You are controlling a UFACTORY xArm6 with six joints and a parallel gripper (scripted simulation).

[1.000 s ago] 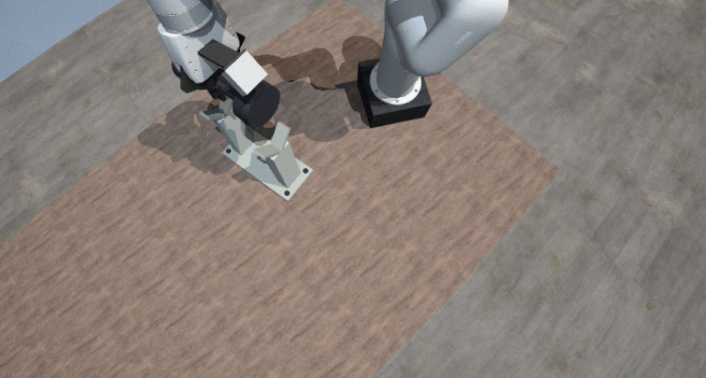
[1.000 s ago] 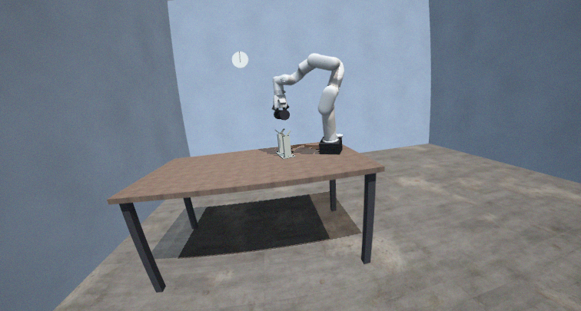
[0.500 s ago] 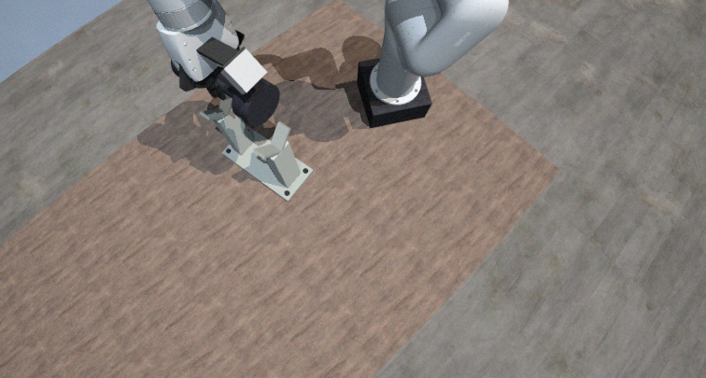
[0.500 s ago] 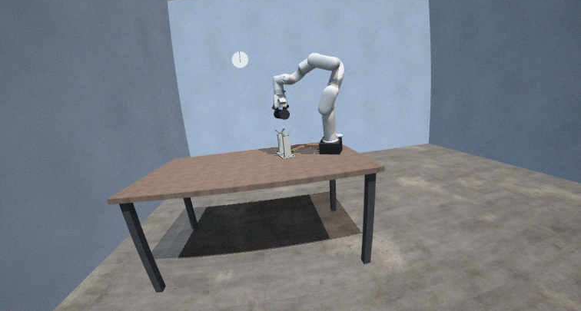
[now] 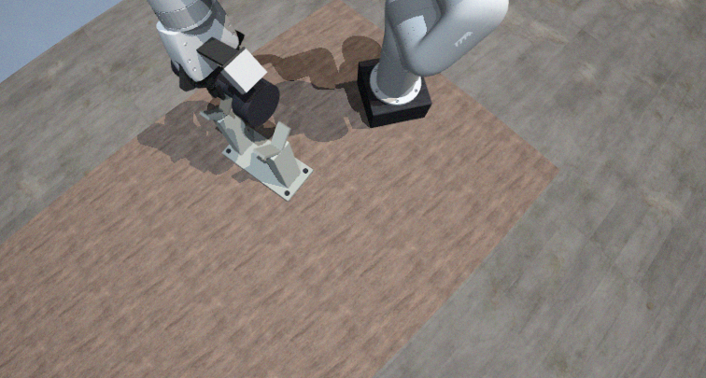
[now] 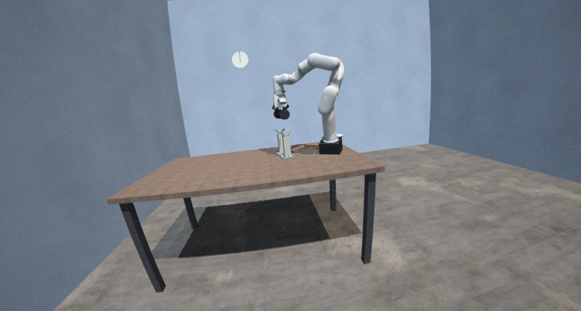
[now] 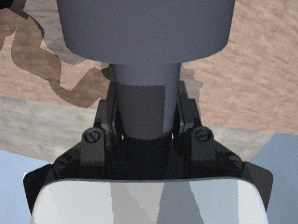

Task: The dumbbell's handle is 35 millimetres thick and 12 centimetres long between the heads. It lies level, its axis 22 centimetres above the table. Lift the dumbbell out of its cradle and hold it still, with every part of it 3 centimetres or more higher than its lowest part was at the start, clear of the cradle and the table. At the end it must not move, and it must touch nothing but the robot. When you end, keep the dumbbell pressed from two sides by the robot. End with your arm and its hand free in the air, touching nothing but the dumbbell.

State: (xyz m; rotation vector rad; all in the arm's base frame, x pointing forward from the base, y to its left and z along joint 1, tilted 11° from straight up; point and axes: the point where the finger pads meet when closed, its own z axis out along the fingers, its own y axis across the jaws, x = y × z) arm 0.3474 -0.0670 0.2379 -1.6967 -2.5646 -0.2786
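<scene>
My hand is right at the dumbbell. From my hand the other things lie so: pale cradle: 23 cm below.
</scene>
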